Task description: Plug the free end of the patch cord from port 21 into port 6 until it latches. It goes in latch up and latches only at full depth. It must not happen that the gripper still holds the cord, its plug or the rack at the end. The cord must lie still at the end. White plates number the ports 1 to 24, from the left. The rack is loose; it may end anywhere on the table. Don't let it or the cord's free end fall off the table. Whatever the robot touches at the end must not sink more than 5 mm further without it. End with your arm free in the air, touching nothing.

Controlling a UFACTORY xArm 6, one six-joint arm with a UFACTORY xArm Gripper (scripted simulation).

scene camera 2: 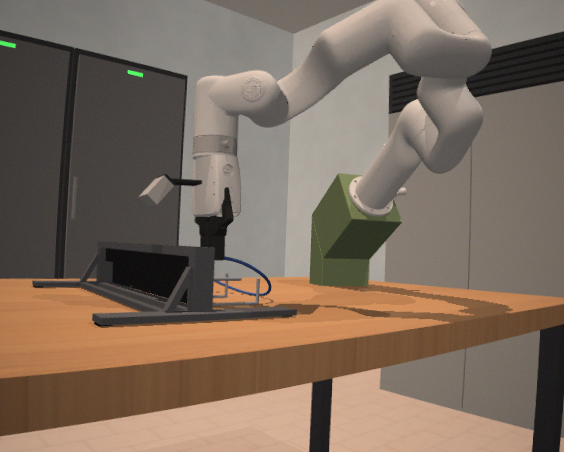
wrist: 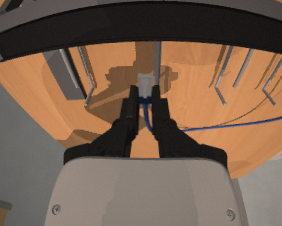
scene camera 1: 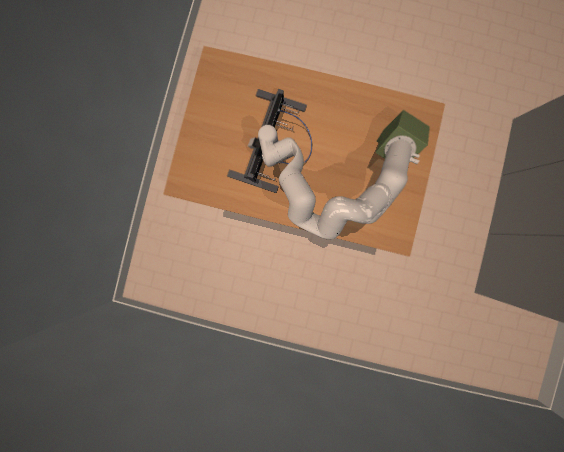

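Scene camera 2 shows my gripper (scene camera 2: 212, 259), and if you go to the wrist view, there's my gripper (wrist: 145, 96) again.
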